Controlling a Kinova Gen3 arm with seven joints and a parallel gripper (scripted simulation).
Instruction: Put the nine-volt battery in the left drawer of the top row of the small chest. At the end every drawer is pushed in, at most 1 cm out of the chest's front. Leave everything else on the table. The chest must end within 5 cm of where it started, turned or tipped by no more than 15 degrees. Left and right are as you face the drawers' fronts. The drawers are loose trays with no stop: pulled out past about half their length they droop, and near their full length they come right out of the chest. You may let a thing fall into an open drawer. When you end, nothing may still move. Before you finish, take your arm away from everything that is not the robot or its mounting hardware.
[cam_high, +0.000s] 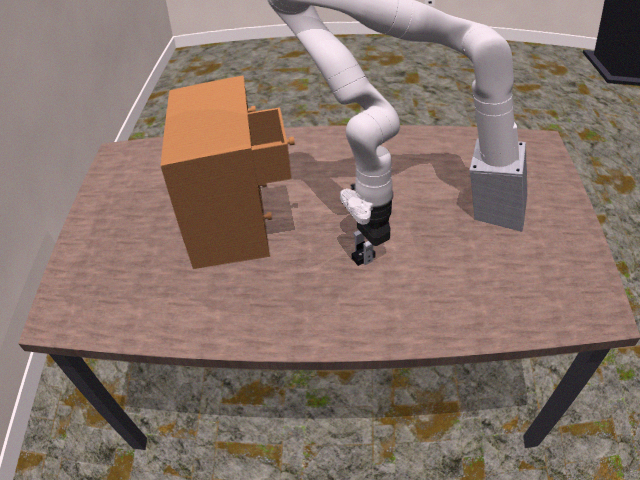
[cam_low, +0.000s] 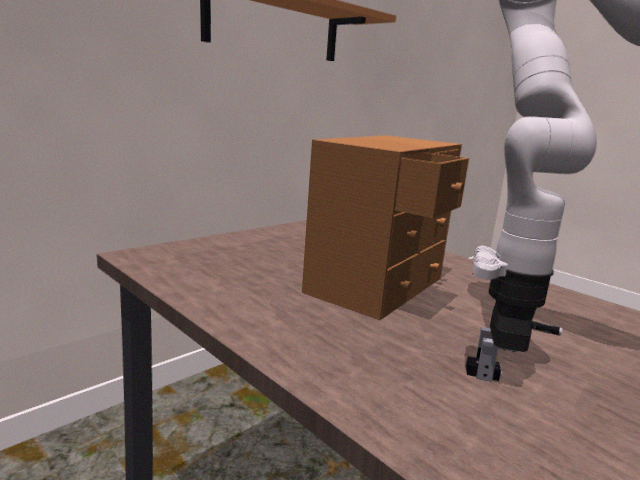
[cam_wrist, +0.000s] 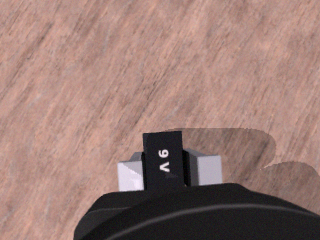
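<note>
My gripper is now 230 mm to the left of the black cylindrical cell, 10 mm past it and 10 mm above it. The rest, counted from my hand: black nine-volt battery: 10 mm below, 10 mm behind.
</note>
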